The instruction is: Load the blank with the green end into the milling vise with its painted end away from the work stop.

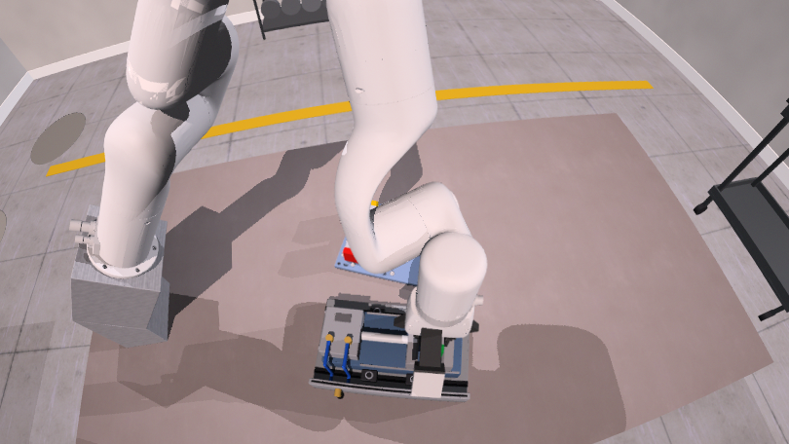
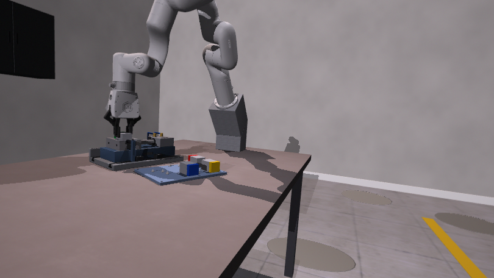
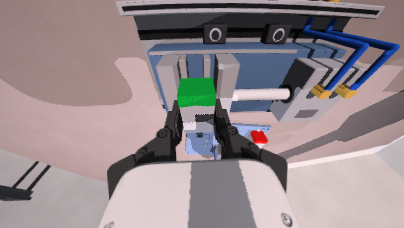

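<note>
Now: hand 20 mm above the green-ended blank. From my hand the other things lie so: moving jaw: 30 mm behind, 10 mm to the left, 50 mm below; work stop rod: 20 mm ahead, 40 mm to the left, 30 mm below; fixed jaw: 30 mm ahead, 10 mm to the right, 50 mm below.
</note>
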